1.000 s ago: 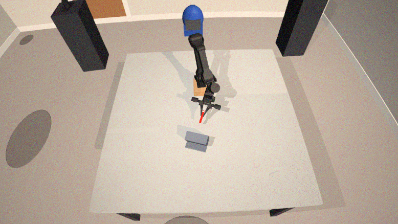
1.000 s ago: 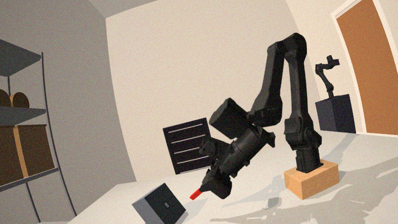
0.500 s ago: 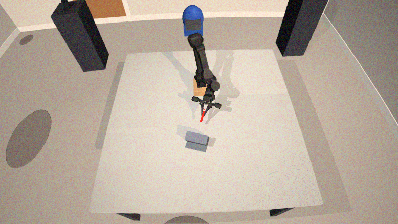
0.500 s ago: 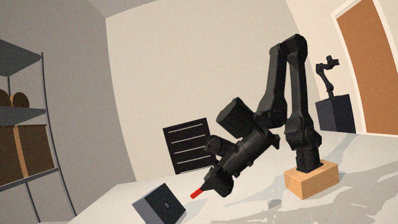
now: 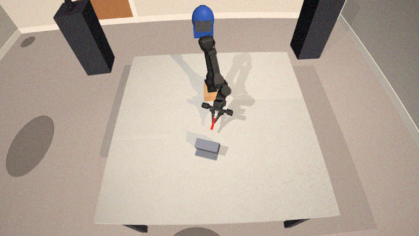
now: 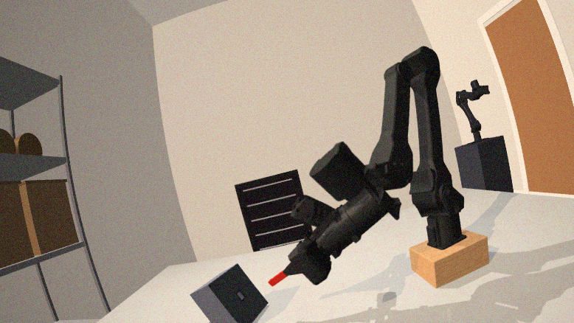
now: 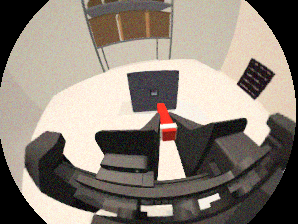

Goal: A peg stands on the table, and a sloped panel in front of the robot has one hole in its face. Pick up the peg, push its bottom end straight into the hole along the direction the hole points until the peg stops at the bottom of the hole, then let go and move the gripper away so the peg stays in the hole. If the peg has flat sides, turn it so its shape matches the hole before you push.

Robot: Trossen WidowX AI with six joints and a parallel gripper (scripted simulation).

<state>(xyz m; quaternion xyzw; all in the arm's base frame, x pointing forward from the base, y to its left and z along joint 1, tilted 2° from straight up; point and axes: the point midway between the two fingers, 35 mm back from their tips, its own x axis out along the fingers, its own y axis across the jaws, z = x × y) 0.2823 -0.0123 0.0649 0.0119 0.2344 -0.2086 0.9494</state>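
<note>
Right now my gripper tip is 120 mm short of the grey sloped panel, 50 mm to the left of it and 50 mm above it. Also, from my gripper tip: red peg (10 mm to the left, 10 mm behind, 10 mm above).
</note>
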